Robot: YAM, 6 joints.
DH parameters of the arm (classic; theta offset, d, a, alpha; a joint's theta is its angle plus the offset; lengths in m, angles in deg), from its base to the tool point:
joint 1: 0 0.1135 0.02 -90
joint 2: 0 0 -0.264 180
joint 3: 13.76 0 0.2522 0
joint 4: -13.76 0 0.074 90
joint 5: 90 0 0 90
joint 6: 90 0.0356 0 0
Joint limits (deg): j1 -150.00..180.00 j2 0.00..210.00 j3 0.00..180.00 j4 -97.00..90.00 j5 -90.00..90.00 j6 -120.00..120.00
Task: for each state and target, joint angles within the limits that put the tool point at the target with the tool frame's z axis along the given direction. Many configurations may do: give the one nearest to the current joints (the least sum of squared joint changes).
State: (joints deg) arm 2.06 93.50 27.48 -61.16 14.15 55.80
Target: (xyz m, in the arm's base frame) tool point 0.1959 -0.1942 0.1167 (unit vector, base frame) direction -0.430 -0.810 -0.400
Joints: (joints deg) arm -38.06 98.50 40.80 -10.40 64.48 55.80
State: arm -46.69 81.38 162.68 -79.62 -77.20 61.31
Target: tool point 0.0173 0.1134 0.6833 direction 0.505 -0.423 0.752
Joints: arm -89.70 75.01 178.80 -43.30 -30.19 61.31
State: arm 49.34 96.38 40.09 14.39 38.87 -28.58
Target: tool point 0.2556 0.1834 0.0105 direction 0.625 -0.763 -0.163
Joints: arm 42.06 134.15 61.68 -33.67 80.23 -28.58
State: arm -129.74 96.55 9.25 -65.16 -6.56 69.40
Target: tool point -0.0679 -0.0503 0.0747 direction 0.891 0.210 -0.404
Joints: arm -149.88 109.94 22.84 -68.15 -15.38 69.40
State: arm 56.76 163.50 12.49 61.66 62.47 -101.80
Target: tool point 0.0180 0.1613 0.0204 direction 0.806 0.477 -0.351
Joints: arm 94.24 132.97 2.90 89.93 57.02 -101.80
